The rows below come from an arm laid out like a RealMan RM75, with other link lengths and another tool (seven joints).
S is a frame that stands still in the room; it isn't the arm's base.
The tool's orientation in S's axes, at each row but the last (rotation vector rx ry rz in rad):
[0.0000 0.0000 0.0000]
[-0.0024 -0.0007 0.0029]
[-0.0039 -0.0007 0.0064]
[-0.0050 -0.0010 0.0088]
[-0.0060 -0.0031 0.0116]
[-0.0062 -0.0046 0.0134]
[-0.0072 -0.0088 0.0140]
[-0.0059 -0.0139 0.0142]
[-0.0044 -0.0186 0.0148]
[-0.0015 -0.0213 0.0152]
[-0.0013 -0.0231 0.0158]
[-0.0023 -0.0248 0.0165]
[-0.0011 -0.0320 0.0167]
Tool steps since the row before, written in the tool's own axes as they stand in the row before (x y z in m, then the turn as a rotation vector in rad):
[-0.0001 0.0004 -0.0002 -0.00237 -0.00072 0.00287]
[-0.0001 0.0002 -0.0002 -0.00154 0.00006 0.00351]
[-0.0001 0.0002 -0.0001 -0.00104 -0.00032 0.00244]
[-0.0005 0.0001 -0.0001 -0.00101 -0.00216 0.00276]
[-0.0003 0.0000 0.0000 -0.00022 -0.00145 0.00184]
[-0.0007 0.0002 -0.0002 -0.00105 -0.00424 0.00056]
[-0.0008 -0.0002 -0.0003 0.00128 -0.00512 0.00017]
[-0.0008 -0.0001 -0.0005 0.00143 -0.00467 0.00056]
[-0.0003 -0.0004 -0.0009 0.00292 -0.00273 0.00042]
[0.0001 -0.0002 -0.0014 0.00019 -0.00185 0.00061]
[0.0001 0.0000 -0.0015 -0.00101 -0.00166 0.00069]
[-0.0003 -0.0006 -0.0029 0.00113 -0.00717 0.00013]
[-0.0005 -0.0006 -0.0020 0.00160 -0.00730 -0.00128]
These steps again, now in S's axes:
[-0.0001 0.0004 -0.0002 -0.00237 -0.00072 0.00287]
[-0.0001 0.0002 -0.0002 -0.00154 0.00006 0.00351]
[-0.0001 0.0002 -0.0001 -0.00104 -0.00032 0.00244]
[-0.0005 0.0001 -0.0001 -0.00099 -0.00215 0.00277]
[-0.0003 0.0000 0.0000 -0.00021 -0.00144 0.00185]
[-0.0007 0.0002 -0.0002 -0.00100 -0.00425 0.00058]
[-0.0008 -0.0002 -0.0003 0.00135 -0.00510 0.00022]
[-0.0008 -0.0001 -0.0005 0.00149 -0.00465 0.00061]
[-0.0003 -0.0004 -0.0009 0.00295 -0.00268 0.00049]
[0.0001 -0.0002 -0.0014 0.00021 -0.00185 0.00062]
[0.0001 0.0000 -0.0015 -0.00100 -0.00167 0.00067]
[-0.0002 -0.0006 -0.0029 0.00124 -0.00715 0.00018]
[-0.0004 -0.0006 -0.0020 0.00176 -0.00727 -0.00122]

